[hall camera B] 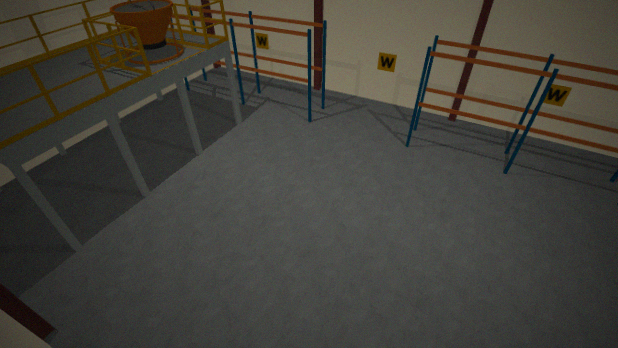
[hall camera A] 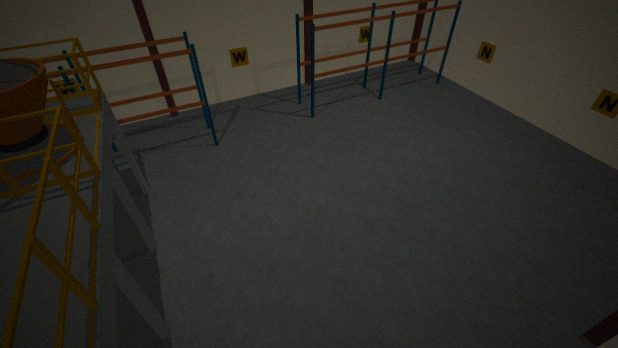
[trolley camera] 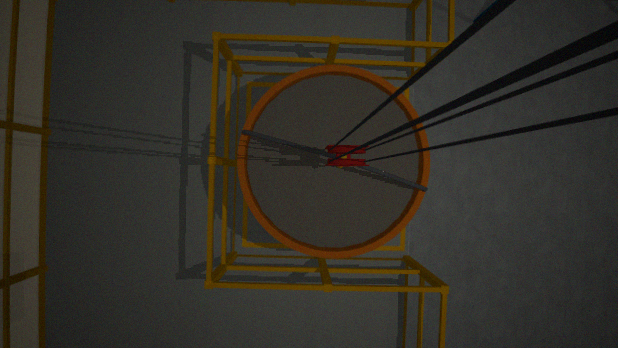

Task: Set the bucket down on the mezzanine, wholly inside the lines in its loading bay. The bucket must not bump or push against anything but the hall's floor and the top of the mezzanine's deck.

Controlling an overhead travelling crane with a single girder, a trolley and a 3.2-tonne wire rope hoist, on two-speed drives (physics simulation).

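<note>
The orange bucket [hall camera A: 20, 100] [hall camera B: 152, 30] [trolley camera: 300, 210] is upright over the bay on the mezzanine [hall camera A: 15, 220] [hall camera B: 165, 79] [trolley camera: 125, 225]. A black neck and an orange bottom ring show below its body; whether the ring touches the deck I cannot tell. In the trolley view the yellow bay lines [trolley camera: 403, 240] show partly around the bucket; its higher rim overlaps them, most on the right. My gripper, the red hook block [trolley camera: 346, 156], is over the bucket's middle, on its grey bail, with the ropes running up right. The hook tip is hidden.
Yellow railings [trolley camera: 212, 125] stand left of the bucket and above and below it in the trolley view, close to its rim in that view. The right side has no rail there. Blue and orange racks [hall camera A: 312, 75] [hall camera B: 309, 75] stand along the W wall.
</note>
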